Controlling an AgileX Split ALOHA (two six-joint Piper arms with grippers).
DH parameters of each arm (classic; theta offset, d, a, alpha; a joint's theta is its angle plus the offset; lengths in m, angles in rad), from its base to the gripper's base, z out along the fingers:
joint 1: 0 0.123 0 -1.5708
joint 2: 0.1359 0 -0.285 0
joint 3: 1.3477 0 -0.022 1.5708
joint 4: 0 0.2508 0 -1.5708
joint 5: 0 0 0.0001 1.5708
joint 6: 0 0.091 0 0
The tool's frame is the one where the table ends.
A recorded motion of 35 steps. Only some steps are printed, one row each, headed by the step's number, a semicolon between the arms.
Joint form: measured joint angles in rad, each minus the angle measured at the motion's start. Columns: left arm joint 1, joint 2, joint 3, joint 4, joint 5, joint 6; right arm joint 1, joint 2, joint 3, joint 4, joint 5, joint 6.
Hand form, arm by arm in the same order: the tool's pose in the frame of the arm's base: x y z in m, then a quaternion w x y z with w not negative. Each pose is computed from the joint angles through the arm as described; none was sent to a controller.
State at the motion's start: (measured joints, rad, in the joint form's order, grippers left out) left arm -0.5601 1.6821 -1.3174 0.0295 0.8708 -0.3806; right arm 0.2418 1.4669 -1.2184 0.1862 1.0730 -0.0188
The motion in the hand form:
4: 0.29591 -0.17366 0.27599 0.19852 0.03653 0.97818 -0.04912; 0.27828 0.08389 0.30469 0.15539 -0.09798 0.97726 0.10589
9: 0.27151 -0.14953 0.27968 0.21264 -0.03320 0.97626 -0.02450; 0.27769 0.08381 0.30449 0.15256 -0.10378 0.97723 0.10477
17: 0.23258 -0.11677 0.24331 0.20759 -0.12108 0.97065 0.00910; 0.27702 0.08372 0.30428 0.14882 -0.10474 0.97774 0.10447
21: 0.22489 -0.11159 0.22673 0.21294 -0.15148 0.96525 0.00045; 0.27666 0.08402 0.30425 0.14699 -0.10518 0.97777 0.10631
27: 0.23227 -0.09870 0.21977 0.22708 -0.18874 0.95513 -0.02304; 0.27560 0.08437 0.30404 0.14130 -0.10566 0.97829 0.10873
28: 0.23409 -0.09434 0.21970 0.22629 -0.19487 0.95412 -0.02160; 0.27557 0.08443 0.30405 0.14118 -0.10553 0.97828 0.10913
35: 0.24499 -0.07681 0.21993 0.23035 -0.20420 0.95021 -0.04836; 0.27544 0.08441 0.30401 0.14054 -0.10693 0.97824 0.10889
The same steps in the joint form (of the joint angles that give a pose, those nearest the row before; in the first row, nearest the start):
4: 0.0000 -0.0357 0.0142 0.1099 0.0511 -0.1671; 0.0000 0.0000 0.0000 0.0000 0.0011 -0.0004
9: 0.0000 -0.1490 0.1356 0.2129 0.0623 -0.3554; 0.0000 0.0000 0.0000 0.0000 0.0081 -0.0115
17: 0.0000 -0.2706 0.4100 0.3333 -0.0042 -0.6242; 0.0000 0.0000 0.0000 0.0002 0.0158 -0.0127
21: 0.0000 -0.2837 0.4948 0.3659 -0.0805 -0.7297; 0.0000 0.0000 0.0000 0.0047 0.0192 -0.0147
27: 0.0696 -0.2837 0.5304 0.3644 -0.1777 -0.7601; 0.0000 0.0000 0.0000 0.0109 0.0303 -0.0164
28: 0.0897 -0.2837 0.5304 0.3586 -0.1790 -0.7490; 0.0000 0.0000 0.0000 0.0118 0.0304 -0.0164
35: 0.1980 -0.2837 0.5323 0.2583 -0.2542 -0.6042; 0.0000 0.0000 0.0000 0.0118 0.0320 -0.0191

